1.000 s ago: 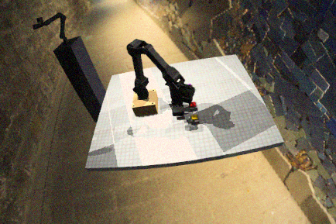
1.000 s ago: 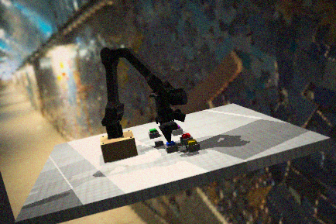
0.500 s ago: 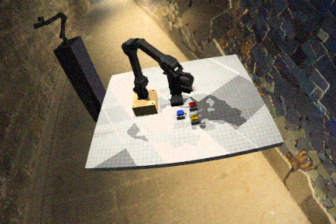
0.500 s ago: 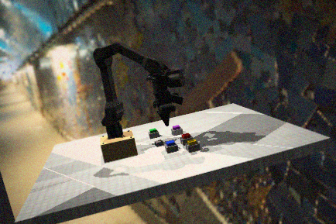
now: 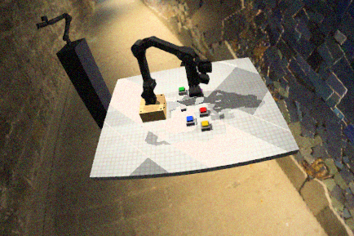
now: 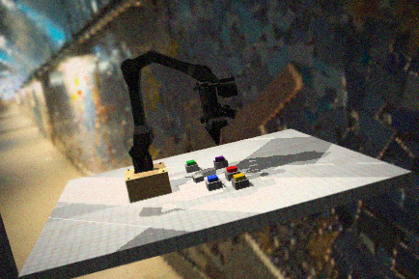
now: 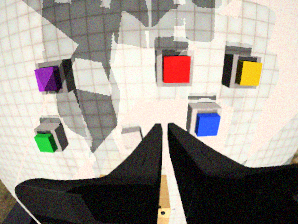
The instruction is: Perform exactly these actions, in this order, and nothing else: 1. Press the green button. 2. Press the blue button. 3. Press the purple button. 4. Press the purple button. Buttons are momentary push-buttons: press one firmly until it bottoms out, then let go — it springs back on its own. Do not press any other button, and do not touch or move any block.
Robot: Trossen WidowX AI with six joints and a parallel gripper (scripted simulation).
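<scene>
The purple button lies 10 mm ahead of my gripper tip, 150 mm to the left of it and 90 mm below it. The rest, counted from my gripper tip: blue button: 50 mm behind, 80 mm to the right, 90 mm below; red button: 30 mm ahead, 20 mm to the right, 90 mm below; small grey block: 90 mm behind, 30 mm to the left, 120 mm below.
</scene>
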